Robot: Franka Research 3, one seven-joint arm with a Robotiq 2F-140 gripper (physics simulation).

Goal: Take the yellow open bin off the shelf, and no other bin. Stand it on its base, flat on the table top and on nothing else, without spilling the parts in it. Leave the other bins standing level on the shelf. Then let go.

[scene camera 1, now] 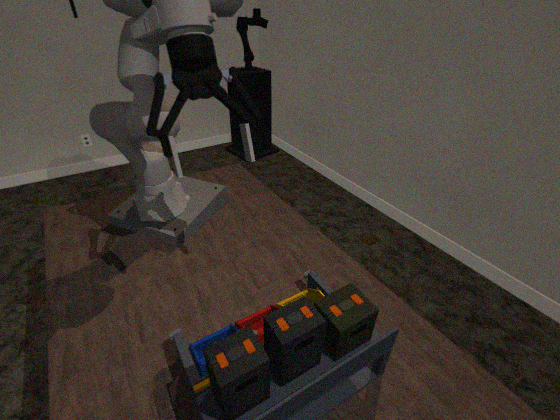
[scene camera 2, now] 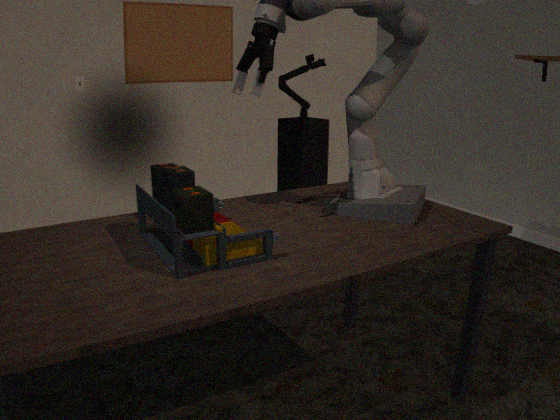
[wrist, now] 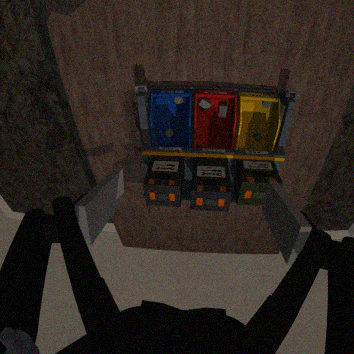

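Note:
The yellow open bin (scene camera 1: 315, 295) (scene camera 2: 245, 248) (wrist: 259, 127) stands in the low grey shelf (scene camera 1: 186, 355) (scene camera 2: 221, 250) (wrist: 142, 112), at the right end of the row in the wrist view, with small parts in it. The red bin (scene camera 1: 254, 319) (wrist: 215, 131) is beside it, and the blue bin (scene camera 1: 199, 356) (wrist: 170, 122) is at the other end. My gripper (scene camera 1: 214, 167) (scene camera 2: 247, 93) (wrist: 193, 189) is open and empty, high above the table and well apart from the bins. In scene camera 1 the dark boxes hide much of the bins.
Two dark boxes (scene camera 1: 237, 372) (scene camera 1: 295, 350) and a dark green box (scene camera 1: 348, 320) (scene camera 2: 192, 210) stand behind the bins, beyond a yellow rail (wrist: 215, 155). The shelf is on the wooden table (scene camera 2: 350, 250). A black pedestal (scene camera 1: 250, 110) (scene camera 2: 302, 155) stands beyond the table.

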